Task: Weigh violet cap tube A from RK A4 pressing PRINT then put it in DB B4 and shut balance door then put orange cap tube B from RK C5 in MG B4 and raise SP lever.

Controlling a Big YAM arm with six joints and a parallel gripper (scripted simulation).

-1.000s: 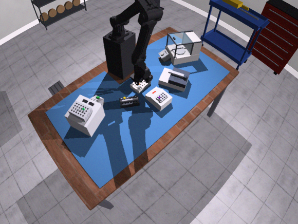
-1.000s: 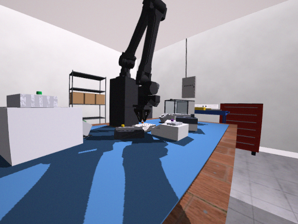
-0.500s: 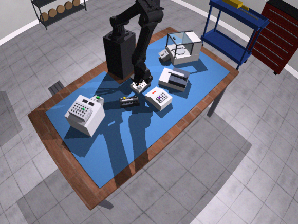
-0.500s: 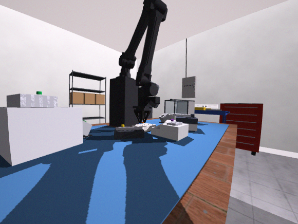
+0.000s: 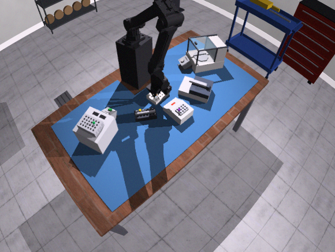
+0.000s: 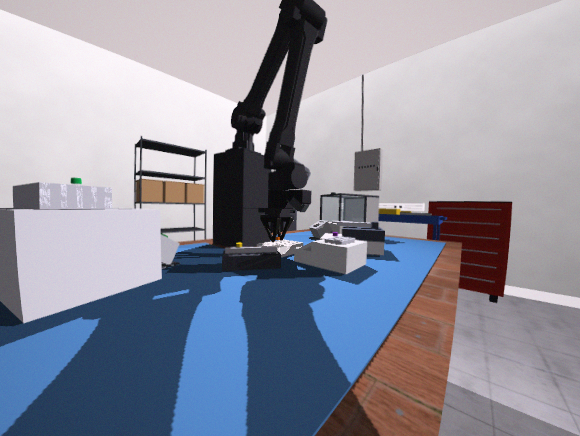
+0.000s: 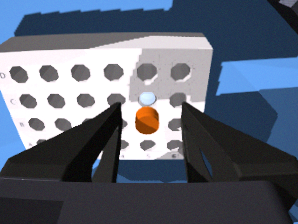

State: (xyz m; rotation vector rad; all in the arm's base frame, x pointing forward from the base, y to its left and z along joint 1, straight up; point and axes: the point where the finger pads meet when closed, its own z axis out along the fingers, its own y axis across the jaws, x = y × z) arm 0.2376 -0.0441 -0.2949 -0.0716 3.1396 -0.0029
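My hand is 1 cm past the tube rack RK, 3 cm to the right of it and 3 cm above it. From my hand the other things lie so: magnet block MG 5 cm ahead, 14 cm to the right, 3 cm below; dry block 17 cm ahead, 2 cm to the left, 2 cm below; yellow-capped tube 2 cm ahead, 15 cm to the right, 2 cm below.
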